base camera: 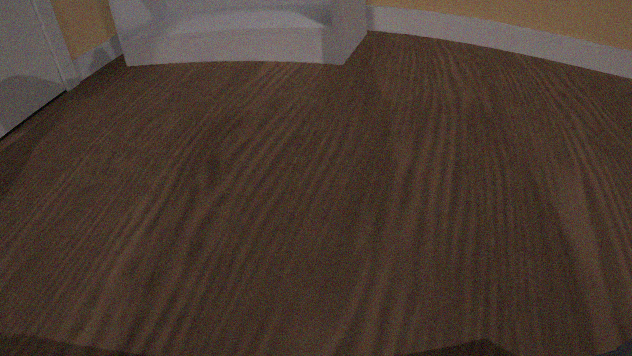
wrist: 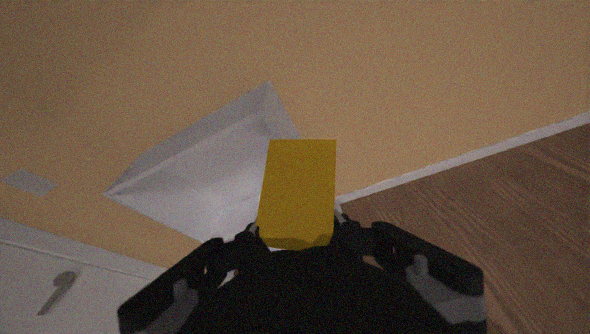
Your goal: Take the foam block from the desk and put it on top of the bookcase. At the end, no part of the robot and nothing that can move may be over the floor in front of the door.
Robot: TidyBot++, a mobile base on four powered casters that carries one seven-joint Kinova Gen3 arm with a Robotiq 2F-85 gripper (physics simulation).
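Places are measured from the arm's base along level axes (x right, y ahead, z up), in centimetres.
Pixels of known places: gripper, fingertip midpoint: (wrist: 297, 222).
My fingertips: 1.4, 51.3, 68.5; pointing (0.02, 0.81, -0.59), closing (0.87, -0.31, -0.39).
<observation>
Behind a point stands the place of what it marks, as x, y, z.
The yellow foam block (wrist: 299, 192) @(3.3, 50.7, 72.3) is held between the fingertips of my gripper (wrist: 297, 222) @(1.3, 51.3, 68.5) in the wrist view, and it sticks out beyond them. The gripper is shut on it. The white bookcase (base camera: 240, 47) @(-19.2, 102.9, -35.3) (wrist: 210, 175) @(-38.8, 138.9, 37.4) stands against the orange wall; in the wrist view it shows behind and to the left of the block, and the block hides part of it. In the base camera view its lower part shows at the top, left of the middle. The door (base camera: 27, 65) @(-94.1, 101.0, -23.3) (wrist: 30, 280) @(-93.3, 102.9, 60.5) is at the left in both views, with its handle in the wrist view.
The wooden floor (base camera: 320, 200) @(-0.1, 46.8, -39.7) (wrist: 540, 200) @(97.9, 55.7, -39.7) stretches in front of the bookcase. A white baseboard (base camera: 475, 31) @(51.2, 110.1, -35.0) (wrist: 465, 157) @(100.4, 91.8, -33.5) runs along the wall to the right of it. A small grey plate (wrist: 31, 182) @(-84.3, 131.1, 82.5) is on the wall between the door and the bookcase.
</observation>
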